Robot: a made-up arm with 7 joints. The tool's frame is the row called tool.
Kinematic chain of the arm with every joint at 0, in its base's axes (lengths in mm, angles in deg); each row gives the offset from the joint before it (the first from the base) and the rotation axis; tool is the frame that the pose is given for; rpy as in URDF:
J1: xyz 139 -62 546 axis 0.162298 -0.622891 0.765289
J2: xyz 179 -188 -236 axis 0.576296 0.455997 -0.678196
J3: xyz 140 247 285 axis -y
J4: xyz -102 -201 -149 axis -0.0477 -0.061 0.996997
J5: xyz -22 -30 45 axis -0.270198 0.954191 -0.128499
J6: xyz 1 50 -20 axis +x
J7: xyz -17 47 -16 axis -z
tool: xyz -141 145 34 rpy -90 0 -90
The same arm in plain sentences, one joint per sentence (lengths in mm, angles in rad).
The arm has seven revolute joints in a row. What follows holds with every joint at zero, and every direction is one of the base frame's. The first joint is mounted 139.0 mm along +x and 62.0 mm along -y and 546.0 mm along +z from the base frame's origin and rotates about the direction (0.162298, -0.622891, 0.765289). The second joint is mounted 179.0 mm along +x and 188.0 mm along -y and 236.0 mm along -z from the first joint and rotates about the direction (0.576296, 0.455997, -0.678196). The third joint is mounted 140.0 mm along +x and 247.0 mm along +y and 285.0 mm along +z from the second joint and rotates about -y. The fourth joint is mounted 102.0 mm along -x and 201.0 mm along -y and 149.0 mm along -z from the third joint and rotates about the direction (-0.0477, -0.061, 0.996997). The fifth joint is mounted 22.0 mm along -x and 30.0 mm along -y and 45.0 mm along +z from the fourth joint and rotates about the direction (-0.270198, 0.954191, -0.128499). The sixth joint is mounted 1.0 mm along +x and 50.0 mm along +y and 20.0 mm along -z from the fifth joint and rotates about +x. The seventh joint is mounted 17.0 mm along -x and 47.0 mm along +y and 16.0 mm along -z from the sixth joint and rotates about -z. The tool frame, which is the frame that the pose is given for, is mounted 141.0 mm along -x and 145.0 mm along +y and 34.0 mm along +z from the seventh joint; its axes are the base frame's turned by roll -1.5708, pitch 0.0000 and yaw -1.5708 rad (as in URDF: about the fixed x, then y, then z).
